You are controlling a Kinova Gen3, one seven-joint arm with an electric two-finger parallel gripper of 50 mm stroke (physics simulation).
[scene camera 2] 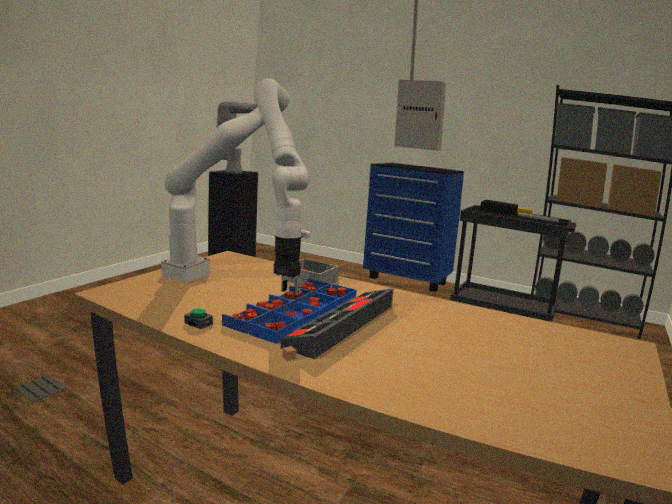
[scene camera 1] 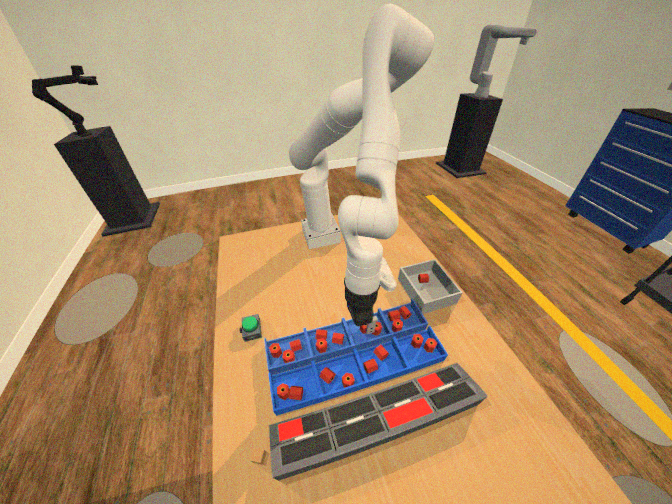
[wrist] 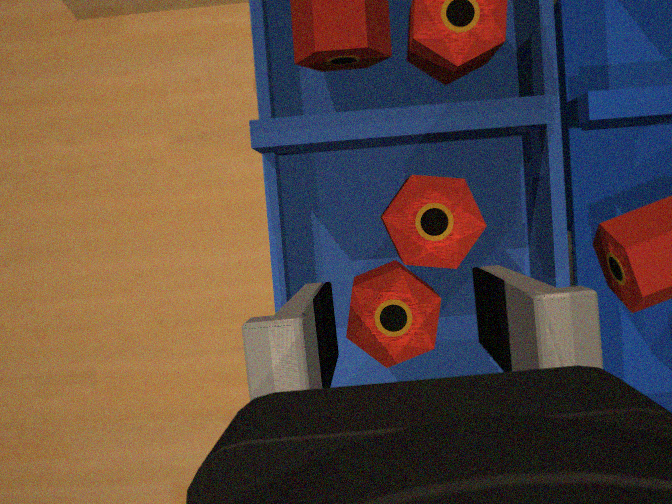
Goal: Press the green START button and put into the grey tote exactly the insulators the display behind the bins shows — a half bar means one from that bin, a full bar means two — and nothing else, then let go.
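My gripper (wrist: 404,303) is open and lowered into a far-row compartment of the blue bin tray (scene camera 1: 355,355), its fingers on either side of an upright red hexagonal insulator (wrist: 393,314) with gaps on both sides. A second insulator (wrist: 434,221) stands in the same compartment. The gripper also shows in scene camera 1 (scene camera 1: 370,327) and scene camera 2 (scene camera 2: 287,282). The grey tote (scene camera 1: 430,284) holds one red insulator (scene camera 1: 423,277). The display (scene camera 1: 377,415) shows two half bars (scene camera 1: 290,429) (scene camera 1: 430,381) and one full bar (scene camera 1: 407,412). The green START button (scene camera 1: 250,323) sits left of the tray.
The other compartments hold several red insulators of differing shapes. The tray's dividers (wrist: 401,122) and outer wall (wrist: 268,217) stand close to the fingers. The arm's base (scene camera 1: 320,230) is at the table's far edge. A small tan block (scene camera 1: 260,456) lies by the display's left end.
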